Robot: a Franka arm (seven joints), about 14 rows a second.
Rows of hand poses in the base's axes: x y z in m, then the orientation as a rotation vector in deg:
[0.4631 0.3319 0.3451 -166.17 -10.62 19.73]
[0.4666 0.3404 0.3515 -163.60 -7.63 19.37]
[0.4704 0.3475 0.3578 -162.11 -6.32 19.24]
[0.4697 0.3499 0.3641 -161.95 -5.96 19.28]
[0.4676 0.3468 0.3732 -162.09 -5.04 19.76]
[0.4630 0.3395 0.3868 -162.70 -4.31 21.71]
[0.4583 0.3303 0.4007 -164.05 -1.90 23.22]
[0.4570 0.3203 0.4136 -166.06 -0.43 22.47]
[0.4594 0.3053 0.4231 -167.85 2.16 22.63]
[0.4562 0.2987 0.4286 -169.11 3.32 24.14]
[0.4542 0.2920 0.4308 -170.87 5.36 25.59]
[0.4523 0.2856 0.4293 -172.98 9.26 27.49]
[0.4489 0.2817 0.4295 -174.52 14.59 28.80]
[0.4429 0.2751 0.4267 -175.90 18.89 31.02]
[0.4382 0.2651 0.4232 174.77 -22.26 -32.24]
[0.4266 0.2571 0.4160 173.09 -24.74 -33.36]
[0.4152 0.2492 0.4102 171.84 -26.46 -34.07]
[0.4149 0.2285 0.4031 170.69 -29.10 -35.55]
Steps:
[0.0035 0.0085 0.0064 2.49 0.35 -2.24]
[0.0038 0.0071 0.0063 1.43 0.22 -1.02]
[-0.0007 0.0024 0.0063 0.14 0.08 -0.26]
[-0.0021 -0.0031 0.0091 -0.25 0.40 -0.56]
[-0.0046 -0.0073 0.0136 -0.90 1.32 -0.22]
[-0.0047 -0.0092 0.0139 -1.71 1.09 -1.33]
[-0.0013 -0.0100 0.0129 -2.01 -0.59 -0.82]
[0.0024 -0.0150 0.0095 -2.02 0.13 -1.49]
[-0.0032 -0.0066 0.0055 -1.54 0.97 -0.48]
[-0.0020 -0.0067 0.0022 -2.14 0.93 -0.96]
[-0.0019 -0.0064 -0.0015 -2.83 1.25 -2.03]
[-0.0034 -0.0039 0.0002 -2.54 0.92 -2.99]
[-0.0060 -0.0066 -0.0028 -2.41 1.48 -2.25]
[-0.0047 -0.0100 -0.0035 -1.54 1.03 -1.96]
[-0.0116 -0.0080 -0.0072 -1.28 1.02 -1.50]
[-0.0114 -0.0079 -0.0058 -0.96 0.69 -1.05]
[-0.0003 -0.0207 -0.0071 -0.59 1.09 -1.72]

